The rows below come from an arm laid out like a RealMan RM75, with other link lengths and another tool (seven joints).
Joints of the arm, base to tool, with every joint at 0 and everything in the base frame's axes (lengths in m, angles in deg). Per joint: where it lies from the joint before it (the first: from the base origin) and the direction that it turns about. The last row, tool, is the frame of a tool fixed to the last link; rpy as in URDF.
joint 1: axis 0 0 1 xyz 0 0 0.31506
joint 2: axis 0 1 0 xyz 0 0 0
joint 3: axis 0 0 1 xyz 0 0 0.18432
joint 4: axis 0 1 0 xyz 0 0 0
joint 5: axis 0 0 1 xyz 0 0 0.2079
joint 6: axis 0 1 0 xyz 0 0 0
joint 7: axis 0 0 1 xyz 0 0 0.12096
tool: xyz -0.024 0.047 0.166 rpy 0 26 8.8
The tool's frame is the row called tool.
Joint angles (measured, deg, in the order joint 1, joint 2, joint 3, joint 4, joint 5, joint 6, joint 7), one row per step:
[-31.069, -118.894, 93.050, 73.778, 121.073, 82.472, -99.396]
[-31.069, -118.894, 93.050, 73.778, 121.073, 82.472, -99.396]
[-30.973, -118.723, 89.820, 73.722, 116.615, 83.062, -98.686]
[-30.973, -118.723, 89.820, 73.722, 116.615, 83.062, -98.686]
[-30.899, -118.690, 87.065, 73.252, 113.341, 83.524, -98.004]
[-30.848, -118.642, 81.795, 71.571, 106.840, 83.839, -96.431]
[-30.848, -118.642, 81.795, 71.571, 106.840, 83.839, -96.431]
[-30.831, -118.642, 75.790, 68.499, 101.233, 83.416, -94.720]
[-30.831, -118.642, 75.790, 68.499, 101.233, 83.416, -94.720]
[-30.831, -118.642, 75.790, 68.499, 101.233, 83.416, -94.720]
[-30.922, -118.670, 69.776, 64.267, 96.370, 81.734, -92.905]
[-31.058, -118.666, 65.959, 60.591, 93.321, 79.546, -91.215]
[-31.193, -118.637, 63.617, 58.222, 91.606, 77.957, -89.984]
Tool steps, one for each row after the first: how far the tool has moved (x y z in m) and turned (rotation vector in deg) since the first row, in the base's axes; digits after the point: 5 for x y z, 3 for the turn. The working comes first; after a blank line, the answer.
Tool pose at each row, in the base's axes (x y z in m, rotation vector in deg; the steps are taken from these numbers as rounded here):
[-0.12792, 0.22771, -0.09383, 168.764, -25.979, 32.489]
[-0.12792, 0.22771, -0.09383, 168.764, -25.979, 32.489]
[-0.10539, 0.23262, -0.08762, 169.000, -24.269, 40.679]
[-0.10539, 0.23262, -0.08762, 169.000, -24.269, 40.679]
[-0.08944, 0.23765, -0.08143, 169.114, -22.719, 47.072]
[-0.05962, 0.25115, -0.06683, -168.121, 19.752, -59.756]
[-0.05962, 0.25115, -0.06683, -168.121, 19.752, -59.756]
[-0.03819, 0.27361, -0.04781, -159.587, 14.899, -68.737]
[-0.03819, 0.27361, -0.04781, -159.587, 14.899, -68.737]
[-0.03819, 0.27361, -0.04781, -159.587, 14.899, -68.737]
[-0.02559, 0.30389, -0.02663, -149.653, 9.351, -75.306]
[-0.02363, 0.32888, -0.01238, -142.268, 5.430, -78.161]
[-0.02519, 0.34546, -0.00317, -137.623, 3.230, -79.216]

[0.00000, 0.00000, 0.00000, 0.000, 0.000, 0.000]
[0.02253, 0.00491, 0.00621, 0.593, -5.338, 1.700]
[0.02253, 0.00491, 0.00621, 0.593, -5.338, 1.700]
[0.03848, 0.00994, 0.01240, 1.202, -9.466, 3.168]
[0.06830, 0.02344, 0.02700, 2.934, -17.786, 5.968]
[0.06830, 0.02344, 0.02700, 2.934, -17.786, 5.968]
[0.08973, 0.04590, 0.04602, 6.234, -25.813, 9.728]
[0.08973, 0.04590, 0.04602, 6.234, -25.813, 9.728]
[0.08973, 0.04590, 0.04602, 6.234, -25.813, 9.728]
[0.10233, 0.07618, 0.06720, 11.049, -33.380, 14.303]
[0.10429, 0.10117, 0.08145, 15.292, -38.102, 17.792]
[0.10273, 0.11775, 0.09066, 18.269, -40.742, 19.905]

